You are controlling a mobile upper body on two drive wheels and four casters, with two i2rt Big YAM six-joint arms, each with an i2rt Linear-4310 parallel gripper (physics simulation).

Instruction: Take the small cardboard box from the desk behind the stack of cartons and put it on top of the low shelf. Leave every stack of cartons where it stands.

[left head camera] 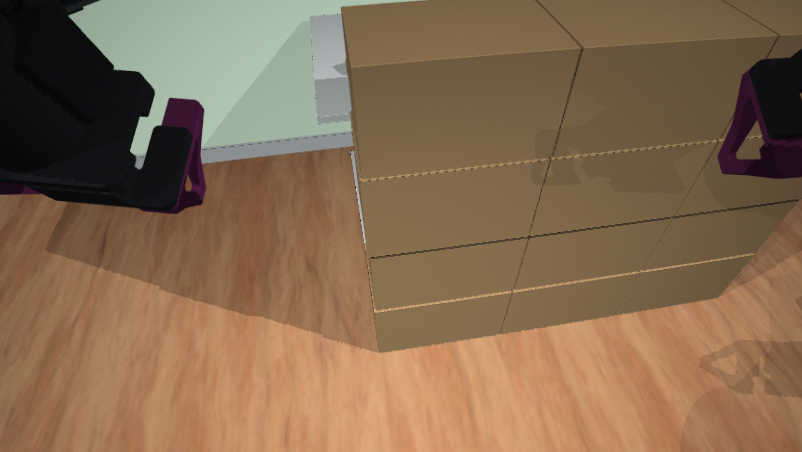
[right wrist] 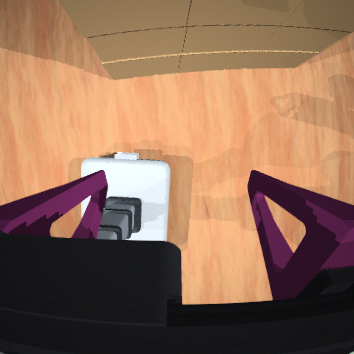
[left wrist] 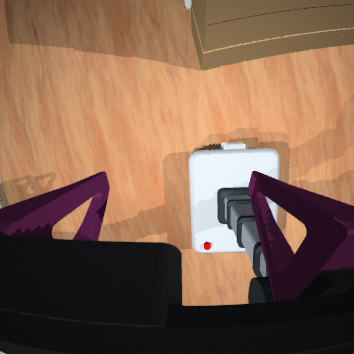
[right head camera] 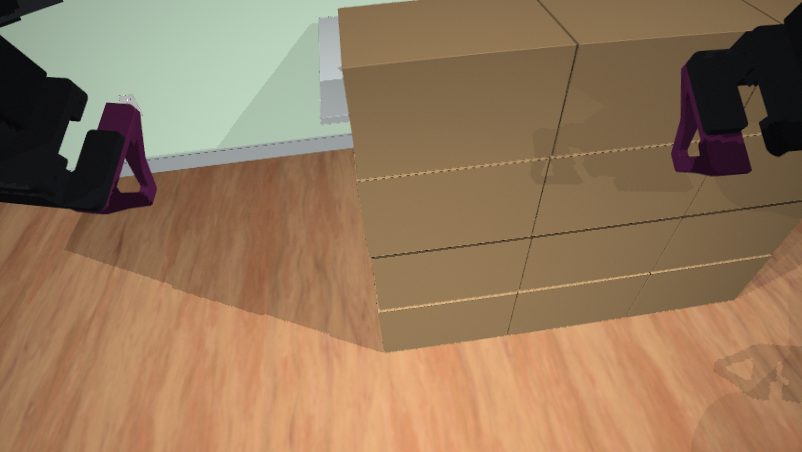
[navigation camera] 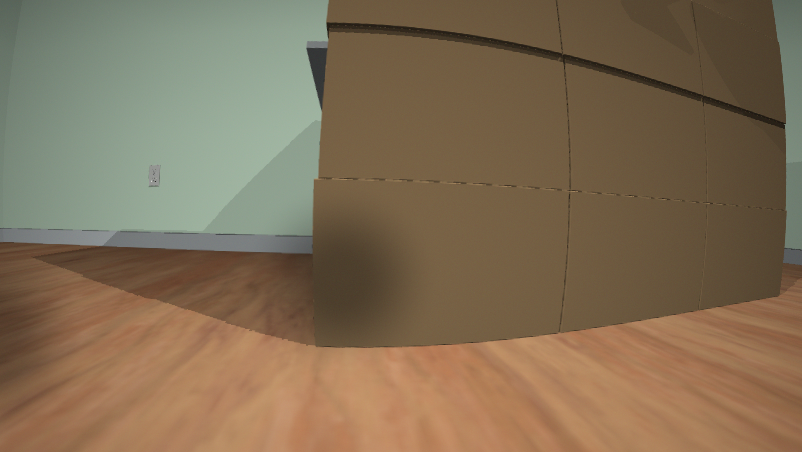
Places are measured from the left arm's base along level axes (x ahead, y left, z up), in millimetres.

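Where they show: left gripper, between the fingertips: (left head camera: pixel 136 189) (left wrist: pixel 178 178) (right head camera: pixel 92 191); right gripper, between the fingertips: (left head camera: pixel 785 159) (right wrist: pixel 177 177) (right head camera: pixel 745 156).
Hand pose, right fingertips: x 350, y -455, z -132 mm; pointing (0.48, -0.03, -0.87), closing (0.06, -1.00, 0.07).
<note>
After its pixels a point has its place.
A tall, wide stack of brown cartons (left head camera: pixel 466 117) (right head camera: pixel 460 117) (left wrist: pixel 280 20) @(z -965, x 924, y -431 mm) (right wrist: pixel 150 45) @(z -1025, x 908, y -345 mm) (navigation camera: pixel 443 112) @(z -1023, x 893, y -266 mm) stands on the floor in front of me, from the middle to the right in the head views. A pale grey desk (left head camera: pixel 330 47) @(z -690, x 1699, y 123 mm) (right head camera: pixel 329 53) @(z -690, x 1662, y 145 mm) (navigation camera: pixel 316 44) @(z -702, x 1247, y 73 mm) sticks out a little past its left side, behind it; the rest is hidden. The small cardboard box and the low shelf do not show in these views. My left gripper (left wrist: pixel 178 178) @(z -143, x 327, y 10 mm) is open and empty, left of the stack in the head views. My right gripper (right wrist: pixel 177 177) @(z -132, x 350, y -455 mm) is open and empty, in front of the stack's right part.
A pale green wall (left head camera: pixel 235 67) @(z -907, x 1977, y 621 mm) (right head camera: pixel 224 67) @(z -882, x 1959, y 715 mm) (navigation camera: pixel 168 101) @(z -593, x 1880, y 1150 mm) with a grey baseboard (left head camera: pixel 269 148) @(z -1363, x 1973, y 566 mm) (navigation camera: pixel 224 242) @(z -1365, x 1939, y 755 mm) runs behind the stack. A wall outlet (navigation camera: pixel 154 175) @(z -1010, x 1867, y 1199 mm) is at the left. My white base (left wrist: pixel 215 170) @(z -1150, x 204, y -115 mm) (right wrist: pixel 145 177) @(z -1150, x 222, y -349 mm) stands on the wood floor, apart from the cartons.
</note>
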